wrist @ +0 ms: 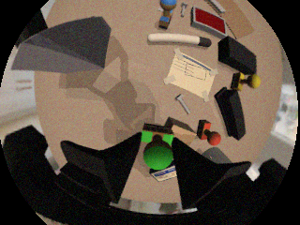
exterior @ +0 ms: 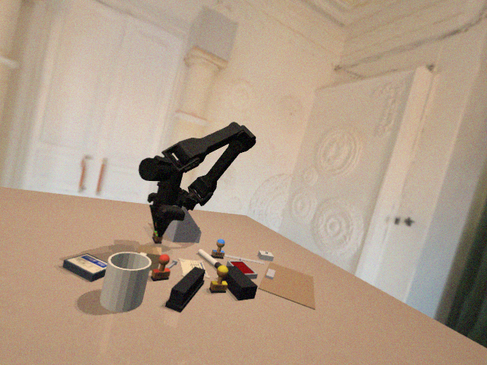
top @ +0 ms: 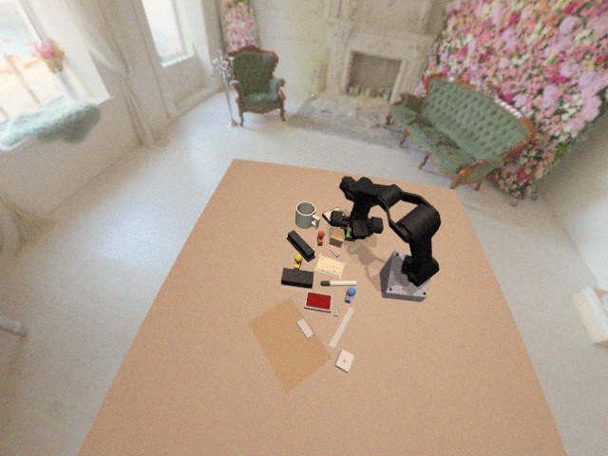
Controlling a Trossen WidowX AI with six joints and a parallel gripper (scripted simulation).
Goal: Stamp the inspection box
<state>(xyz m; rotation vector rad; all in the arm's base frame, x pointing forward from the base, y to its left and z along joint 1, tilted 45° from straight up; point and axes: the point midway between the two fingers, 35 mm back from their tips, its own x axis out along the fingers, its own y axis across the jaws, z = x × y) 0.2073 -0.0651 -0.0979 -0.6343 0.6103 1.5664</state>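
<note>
My gripper tip is now 5 cm above the wooden block, 4 cm short of it and 2 cm to the left of it. Round my gripper tip: cream card 11 cm to the left, 8 cm below, 6 cm ahead; green-knobbed stamp right at my gripper tip; red-knobbed stamp 11 cm ahead, 6 cm below.
</note>
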